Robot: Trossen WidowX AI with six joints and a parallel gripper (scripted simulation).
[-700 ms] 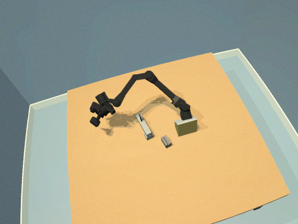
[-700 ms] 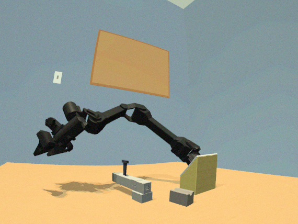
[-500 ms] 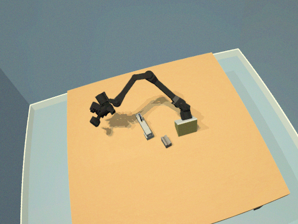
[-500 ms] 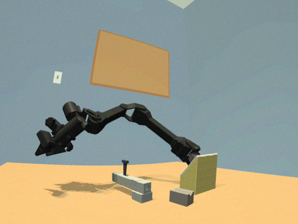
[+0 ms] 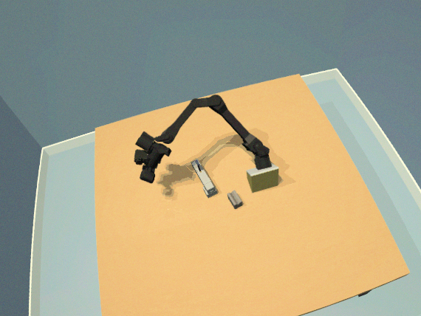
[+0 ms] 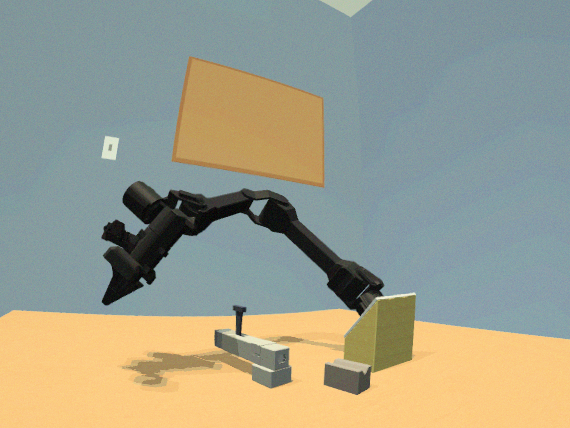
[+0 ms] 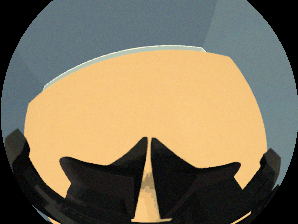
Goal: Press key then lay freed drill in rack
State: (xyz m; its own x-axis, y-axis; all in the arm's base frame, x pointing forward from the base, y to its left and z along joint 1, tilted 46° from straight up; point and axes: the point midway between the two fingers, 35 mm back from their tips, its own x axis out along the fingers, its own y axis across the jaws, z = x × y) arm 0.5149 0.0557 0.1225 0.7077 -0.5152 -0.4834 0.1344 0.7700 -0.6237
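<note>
Right now my gripper tip is 25 cm past the dark key, 1 cm to the left of it and 3 cm above it. From my gripper tip the other things lie so: grey v-grooved rack 39 cm behind, 15 cm to the left, 10 cm below; then grey drill fixture 26 cm behind, 2 cm to the left, 8 cm below.
</note>
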